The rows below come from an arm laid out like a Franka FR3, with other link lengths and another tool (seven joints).
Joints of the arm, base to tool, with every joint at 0 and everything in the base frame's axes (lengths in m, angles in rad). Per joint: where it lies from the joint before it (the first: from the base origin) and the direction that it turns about. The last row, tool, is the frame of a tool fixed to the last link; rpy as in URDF.
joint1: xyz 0 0 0.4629 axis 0 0 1
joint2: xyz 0 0 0 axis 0 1 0
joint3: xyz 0 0 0.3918 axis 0 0 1
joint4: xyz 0.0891 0 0 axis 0 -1 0
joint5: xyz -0.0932 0 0.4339 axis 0 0 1
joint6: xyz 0 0 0 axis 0 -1 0
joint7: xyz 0.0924 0 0 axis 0 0 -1
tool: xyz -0.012 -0.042 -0.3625 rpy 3.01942 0 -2.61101
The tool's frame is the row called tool.
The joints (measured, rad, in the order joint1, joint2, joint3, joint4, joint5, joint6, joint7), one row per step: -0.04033 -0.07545 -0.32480 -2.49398 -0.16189 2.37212 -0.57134; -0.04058 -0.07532 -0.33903 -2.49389 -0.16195 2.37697 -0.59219; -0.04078 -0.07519 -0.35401 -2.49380 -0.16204 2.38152 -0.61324; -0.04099 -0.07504 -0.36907 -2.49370 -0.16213 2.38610 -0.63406; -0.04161 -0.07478 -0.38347 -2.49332 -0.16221 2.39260 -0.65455; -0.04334 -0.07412 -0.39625 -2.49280 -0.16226 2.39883 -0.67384; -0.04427 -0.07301 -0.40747 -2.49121 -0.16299 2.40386 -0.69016; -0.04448 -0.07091 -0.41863 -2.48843 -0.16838 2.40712 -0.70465; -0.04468 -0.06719 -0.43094 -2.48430 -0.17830 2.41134 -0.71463
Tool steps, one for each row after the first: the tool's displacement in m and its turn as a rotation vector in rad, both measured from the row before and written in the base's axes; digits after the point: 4 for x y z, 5 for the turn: -0.0009 -0.0067 0.0001 0.00128 -0.00328 0.00675; -0.0012 -0.0070 0.0001 0.00126 -0.00297 0.00625; -0.0014 -0.0070 0.0001 0.00110 -0.00300 0.00594; -0.0006 -0.0072 0.0003 0.00021 -0.00499 0.00600; -0.0008 -0.0070 0.0003 -0.00012 -0.00450 0.00526; -0.0003 -0.0063 0.0005 -0.00103 -0.00385 0.00504; -0.0005 -0.0069 0.0006 -0.00395 -0.00105 0.00734; -0.0006 -0.0086 0.0008 -0.00771 -0.00047 0.00517
